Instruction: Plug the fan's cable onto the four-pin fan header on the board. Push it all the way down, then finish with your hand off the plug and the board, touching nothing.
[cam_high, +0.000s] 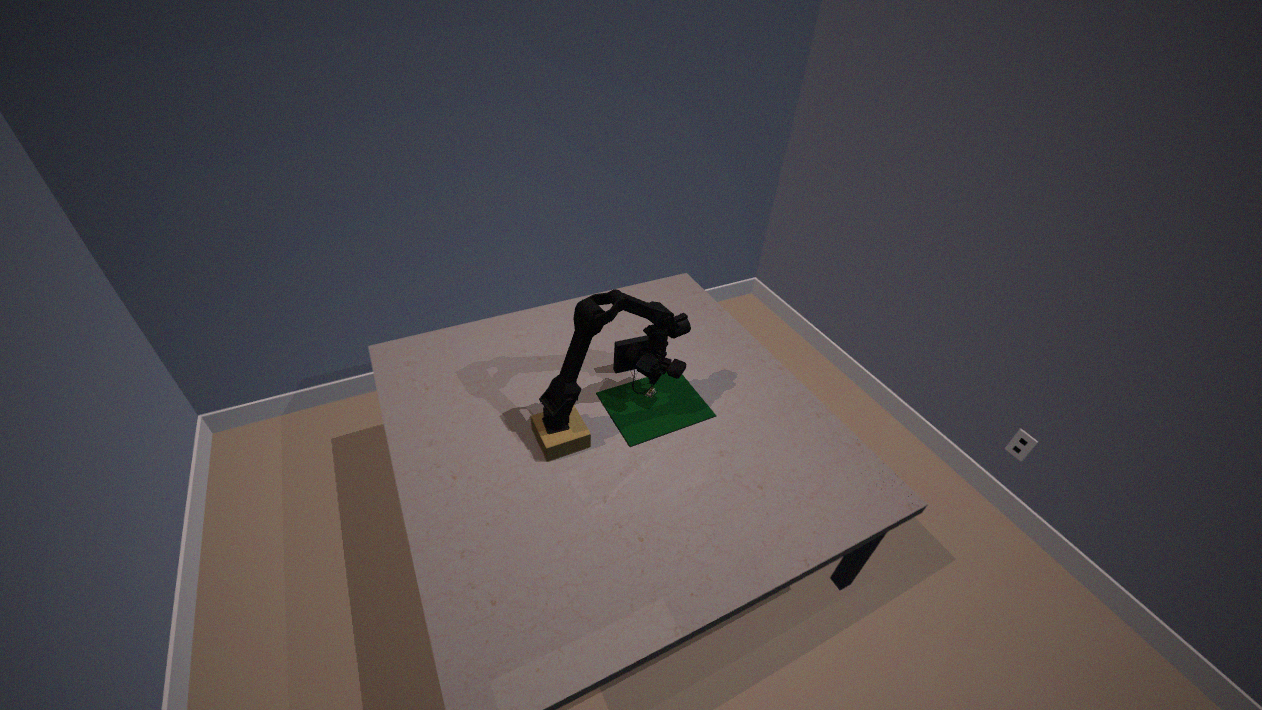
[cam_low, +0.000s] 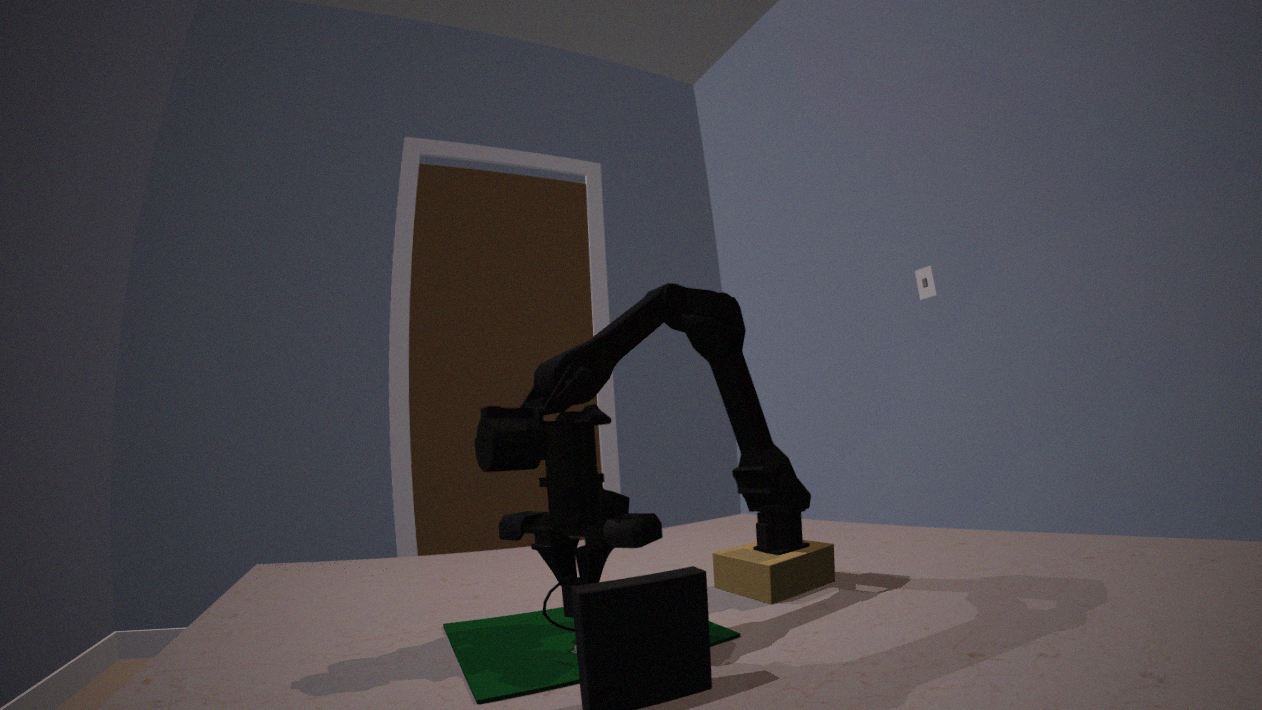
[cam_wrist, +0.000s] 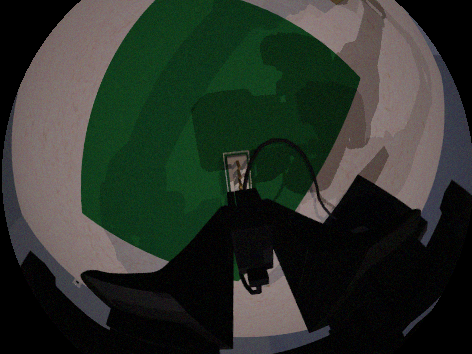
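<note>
Now: gripper tip 6 cm above the pale four-pin header. From my gripper tip the other things lie so: green board 1 cm behind, 5 cm to the right, 8 cm below; black fan plug 1 cm ahead, 1 cm to the left, 1 cm above; black fan 1 cm behind, 13 cm to the left.
</note>
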